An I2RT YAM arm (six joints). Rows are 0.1 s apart.
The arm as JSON. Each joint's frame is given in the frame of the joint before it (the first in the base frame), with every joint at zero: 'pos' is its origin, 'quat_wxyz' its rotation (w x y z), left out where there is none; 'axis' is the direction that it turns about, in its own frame. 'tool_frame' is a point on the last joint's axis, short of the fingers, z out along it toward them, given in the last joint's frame.
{
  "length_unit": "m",
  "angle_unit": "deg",
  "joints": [
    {
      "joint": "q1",
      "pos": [
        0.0,
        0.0,
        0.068
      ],
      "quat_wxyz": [
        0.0,
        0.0,
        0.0,
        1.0
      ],
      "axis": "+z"
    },
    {
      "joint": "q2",
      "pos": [
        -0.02,
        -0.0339,
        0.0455
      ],
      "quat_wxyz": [
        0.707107,
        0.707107,
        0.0,
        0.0
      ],
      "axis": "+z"
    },
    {
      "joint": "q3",
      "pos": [
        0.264,
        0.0,
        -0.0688
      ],
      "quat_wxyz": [
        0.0,
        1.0,
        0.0,
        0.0
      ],
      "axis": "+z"
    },
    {
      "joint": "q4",
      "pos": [
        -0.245,
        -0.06,
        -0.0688
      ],
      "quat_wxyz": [
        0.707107,
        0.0,
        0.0,
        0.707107
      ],
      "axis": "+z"
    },
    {
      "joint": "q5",
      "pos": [
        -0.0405,
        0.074,
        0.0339
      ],
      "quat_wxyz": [
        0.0,
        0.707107,
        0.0,
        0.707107
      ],
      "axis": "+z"
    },
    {
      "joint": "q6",
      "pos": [
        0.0,
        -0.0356,
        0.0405
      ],
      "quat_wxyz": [
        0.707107,
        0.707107,
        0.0,
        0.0
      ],
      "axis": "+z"
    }
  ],
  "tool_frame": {
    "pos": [
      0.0,
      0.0,
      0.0
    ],
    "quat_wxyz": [
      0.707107,
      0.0,
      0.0,
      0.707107
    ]
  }
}
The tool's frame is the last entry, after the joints.
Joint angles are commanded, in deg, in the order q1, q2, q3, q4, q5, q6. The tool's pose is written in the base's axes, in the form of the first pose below.
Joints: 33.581 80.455 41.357 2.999 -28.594 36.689
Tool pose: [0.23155 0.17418 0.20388 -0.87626 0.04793 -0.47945 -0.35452 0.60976 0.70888]
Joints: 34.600 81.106 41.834 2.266 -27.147 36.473
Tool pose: [0.23049 0.17874 0.20208 -0.87706 0.03757 -0.47891 -0.35299 0.62579 0.69555]
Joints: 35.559 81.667 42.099 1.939 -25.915 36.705
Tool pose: [0.22914 0.18293 0.20017 -0.87914 0.03238 -0.47547 -0.34823 0.63747 0.68729]
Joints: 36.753 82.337 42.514 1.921 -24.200 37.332
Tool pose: [0.22795 0.18845 0.19891 -0.87951 0.03354 -0.47470 -0.34155 0.65011 0.67874]
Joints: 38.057 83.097 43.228 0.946 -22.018 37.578
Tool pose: [0.22643 0.19422 0.19736 -0.88063 0.02858 -0.47294 -0.33324 0.67222 0.66112]
